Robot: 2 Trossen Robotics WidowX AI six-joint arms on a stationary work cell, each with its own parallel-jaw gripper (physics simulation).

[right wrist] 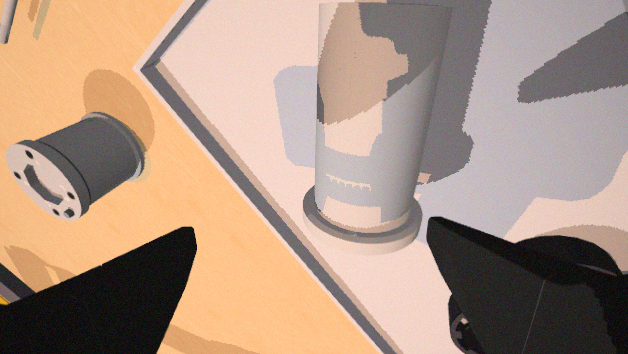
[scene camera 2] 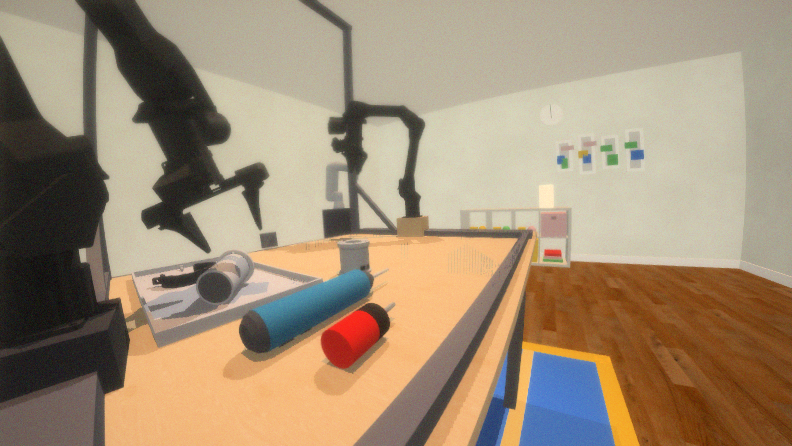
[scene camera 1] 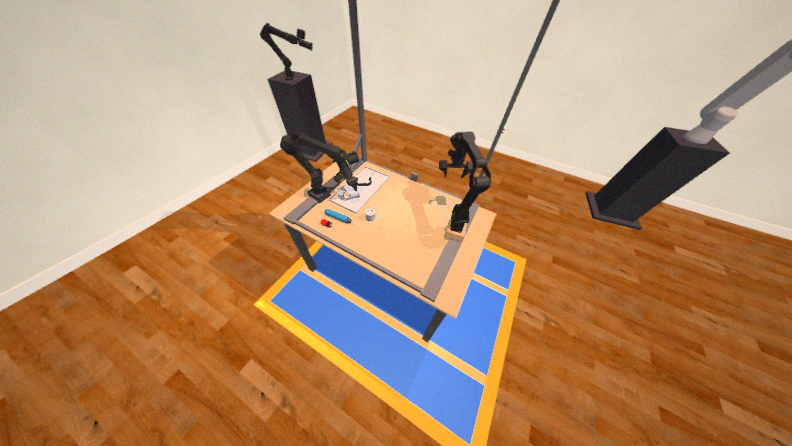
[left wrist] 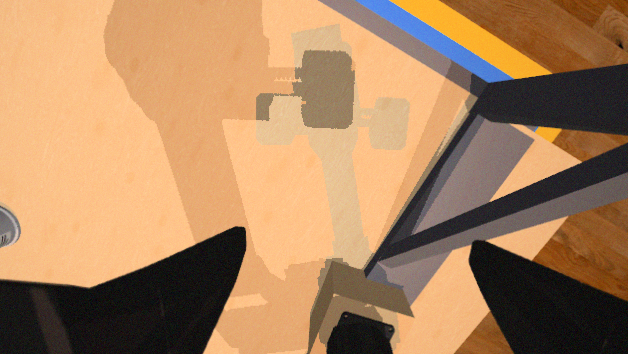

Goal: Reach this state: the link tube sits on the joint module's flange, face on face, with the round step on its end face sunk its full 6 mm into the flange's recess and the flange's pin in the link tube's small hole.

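Frame: origin at the left arm's base, x right, y ahead, z up, level; metres.
Seen in the pictures: left gripper, fingertip midpoint: [scene camera 2: 354,173] [scene camera 1: 453,177] [left wrist: 356,244]; right gripper, fingertip midpoint: [right wrist: 312,232] [scene camera 2: 235,240] [scene camera 1: 354,188]; left arm's base, link origin: [scene camera 2: 412,217] [scene camera 1: 456,227] [left wrist: 359,339]; right arm's base, link origin: [scene camera 2: 36,328] [scene camera 1: 318,190].
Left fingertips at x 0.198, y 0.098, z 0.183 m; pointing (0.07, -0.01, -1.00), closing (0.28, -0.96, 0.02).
Pixels of each thing's top centre, then the offset from my left fingertips to it. "spot": a spot on its surface instead.
- grey link tube, top centre: [right wrist: 357,169] [scene camera 2: 224,253] [scene camera 1: 351,190] dx -0.131, dy +0.601, dz -0.188 m
- shallow tray, top centre: [right wrist: 463,258] [scene camera 2: 208,275] [scene camera 1: 360,186] dx -0.027, dy +0.583, dz -0.240 m
- joint module, top centre: [right wrist: 37,188] [scene camera 2: 353,239] [scene camera 1: 370,211] dx -0.253, dy +0.416, dz -0.192 m
- black curved part, surface spot: [scene camera 2: 182,278] spot: dx -0.010, dy +0.623, dz -0.236 m
- blue tool, surface spot: [scene camera 2: 315,301] [scene camera 1: 333,215] spot: dx -0.339, dy +0.623, dz -0.223 m
- short red tool, top centre: [scene camera 2: 368,306] [scene camera 1: 328,222] dx -0.400, dy +0.618, dz -0.222 m
The grey link tube [scene camera 1: 348,194] [scene camera 2: 224,278] [right wrist: 370,145] lies on its side in the shallow tray [scene camera 2: 193,327] [right wrist: 250,190], its collared end nearer the fingers in the right wrist view. The joint module [scene camera 1: 370,214] [scene camera 2: 353,257] [left wrist: 7,227] [right wrist: 95,155] stands upright on the table outside the tray, its flange with holes and pin facing up. The two parts are apart. My right gripper [scene camera 2: 234,239] [right wrist: 312,232] is open and empty above the tray, over the tube. My left gripper [scene camera 1: 454,173] [scene camera 2: 359,168] [left wrist: 356,244] is open and empty, high above the table's far side.
A black curved part [scene camera 1: 368,181] [scene camera 2: 182,278] lies in the tray beside the tube. A blue tool [scene camera 1: 336,215] [scene camera 2: 315,301] and a short red tool [scene camera 1: 326,223] [scene camera 2: 351,339] lie on the table near the joint module. A dark rail [scene camera 2: 476,337] runs along the table's edge.
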